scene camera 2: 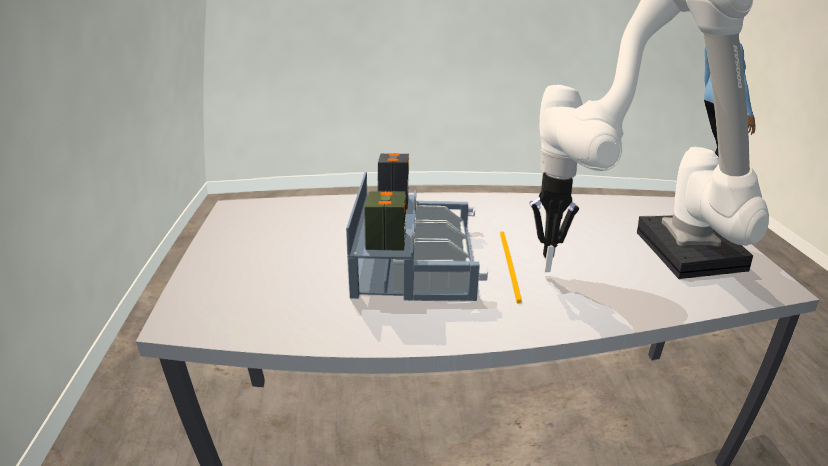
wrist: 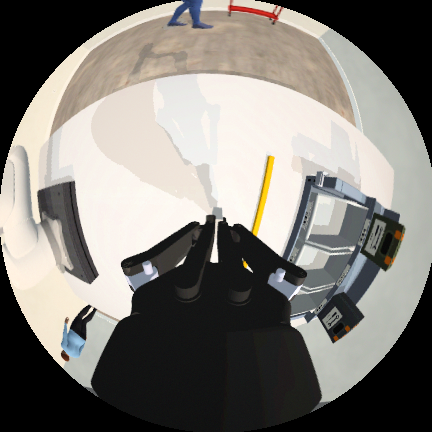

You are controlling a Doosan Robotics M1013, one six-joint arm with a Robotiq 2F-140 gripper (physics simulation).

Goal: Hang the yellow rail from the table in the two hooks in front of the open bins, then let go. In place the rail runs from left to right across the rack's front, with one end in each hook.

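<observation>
My gripper: visible in scene camera 2, visible in the wrist view. Same spot on the gripper: [scene camera 2: 554, 235] and [wrist: 212, 228].
</observation>
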